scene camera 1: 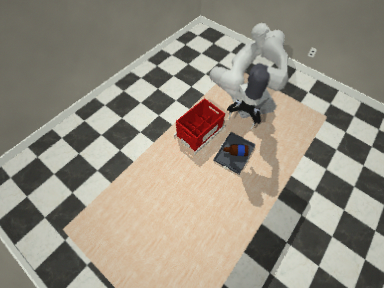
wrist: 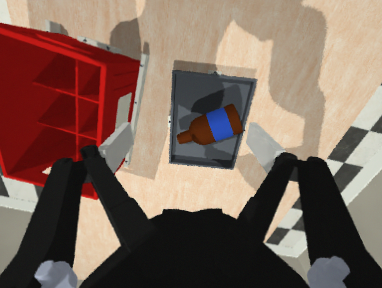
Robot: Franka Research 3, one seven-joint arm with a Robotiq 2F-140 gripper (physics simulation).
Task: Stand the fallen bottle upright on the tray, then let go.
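A brown bottle [scene camera 1: 237, 150] [wrist: 212, 126] with a blue label lies on its side in the dark grey tray [scene camera 1: 228, 168] [wrist: 188, 159]. In the wrist view its neck points left and slightly down, and its base is near the tray's right wall. My gripper [scene camera 1: 241, 120] [wrist: 190, 132] is wide open and empty. It hangs above the table, on the robot's side of the tray in the scene view. In the wrist view the two fingertips appear on either side of the tray, well apart from the bottle.
A red crate [scene camera 1: 193, 139] [wrist: 102, 82] with inner dividers stands beside the tray, on the left in both views. In the wrist view the left fingertip overlaps the crate's near side. The wooden table top [scene camera 1: 150, 210] lies on a checkered floor. The arm's shadow falls beside the tray.
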